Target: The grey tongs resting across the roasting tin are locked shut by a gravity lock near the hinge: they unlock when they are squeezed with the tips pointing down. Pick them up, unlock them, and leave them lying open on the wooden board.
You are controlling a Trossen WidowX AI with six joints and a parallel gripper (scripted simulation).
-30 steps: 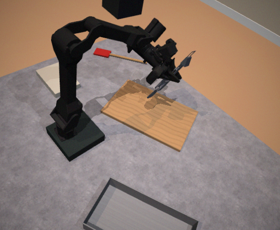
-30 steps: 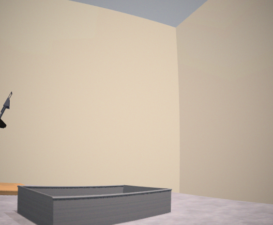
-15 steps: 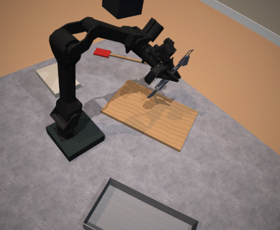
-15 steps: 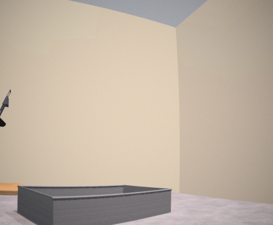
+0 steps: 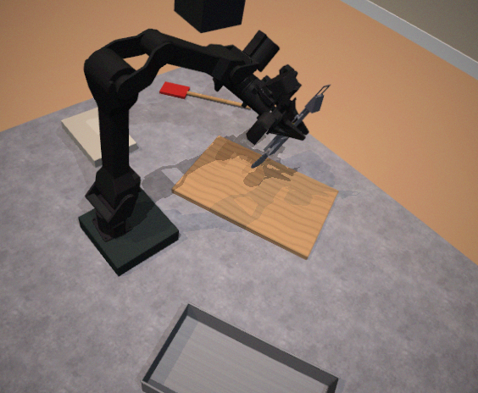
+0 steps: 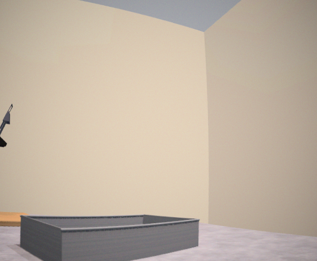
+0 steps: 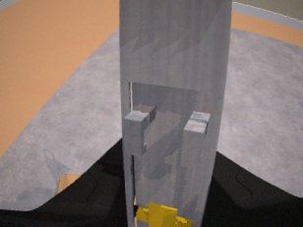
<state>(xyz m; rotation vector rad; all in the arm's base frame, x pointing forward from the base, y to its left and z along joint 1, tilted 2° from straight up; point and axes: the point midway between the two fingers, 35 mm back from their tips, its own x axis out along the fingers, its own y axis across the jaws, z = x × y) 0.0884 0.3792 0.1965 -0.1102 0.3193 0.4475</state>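
Now: gripper tip 6 cm past the wooden board, 3 cm to the left of it and 22 cm above it. From my gripper tip the other things lie so: grey roasting tin: 29 cm ahead, 35 cm to the right, 20 cm below; yellow lock piece: 3 cm behind, 2 cm to the right, 1 cm above; cream block: 42 cm behind, 28 cm to the right, 21 cm below.
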